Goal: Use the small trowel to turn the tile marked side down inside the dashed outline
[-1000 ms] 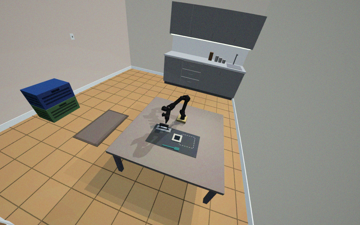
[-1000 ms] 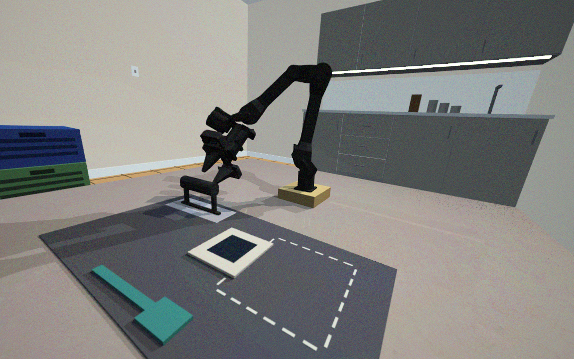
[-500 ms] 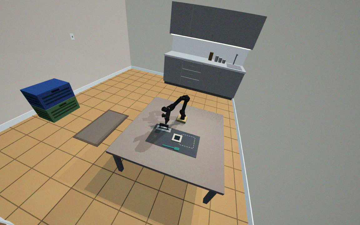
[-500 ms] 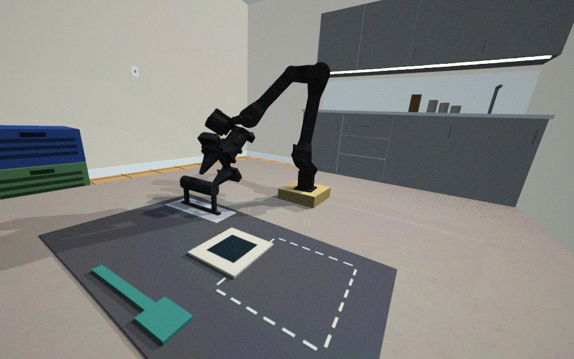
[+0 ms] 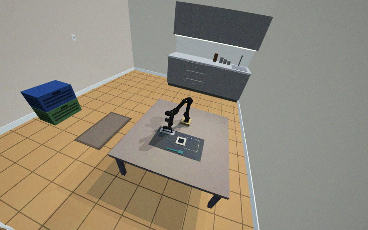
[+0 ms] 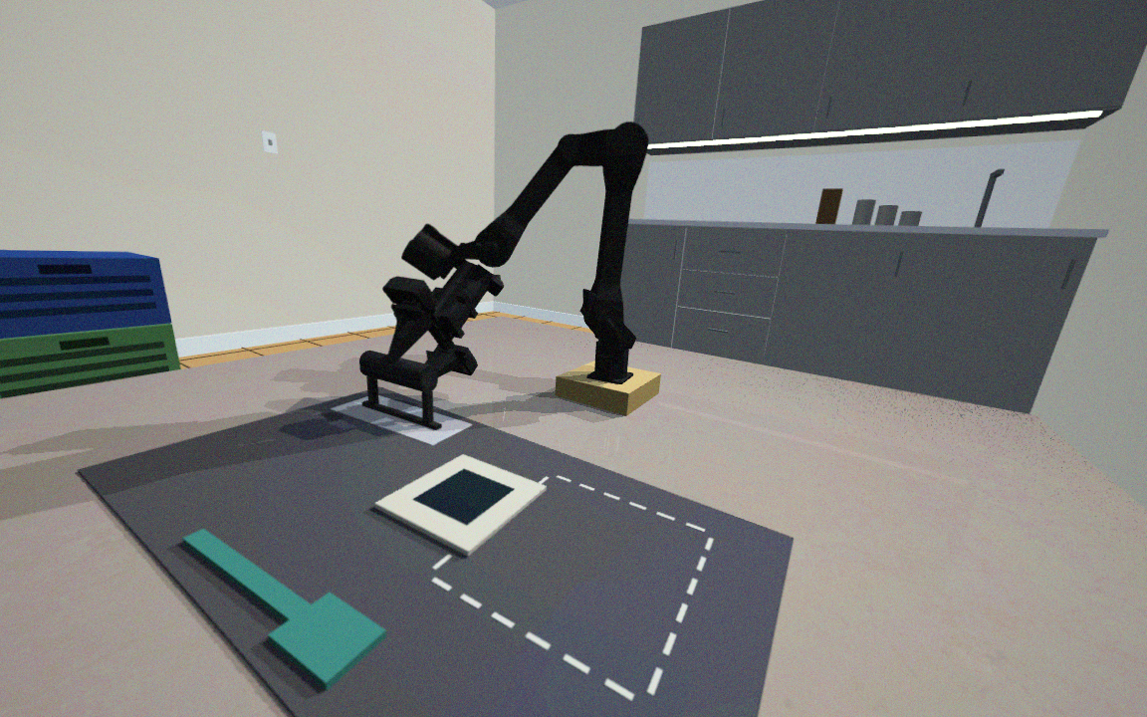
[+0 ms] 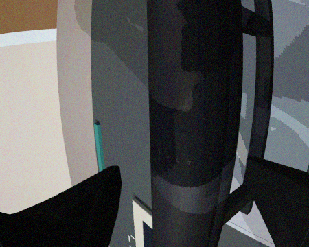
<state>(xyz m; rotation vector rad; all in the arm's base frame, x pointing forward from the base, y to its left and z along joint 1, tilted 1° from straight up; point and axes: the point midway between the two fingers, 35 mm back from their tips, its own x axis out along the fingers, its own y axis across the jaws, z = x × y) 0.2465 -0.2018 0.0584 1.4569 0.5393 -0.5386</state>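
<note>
The dark mat is 120 mm ahead of my gripper tip, 160 mm to the left of it and 90 mm below it. The rest, counted from my gripper tip: cream tile 100 mm ahead, 190 mm to the left, 60 mm below; teal trowel 260 mm ahead, 170 mm to the left, 60 mm below.
</note>
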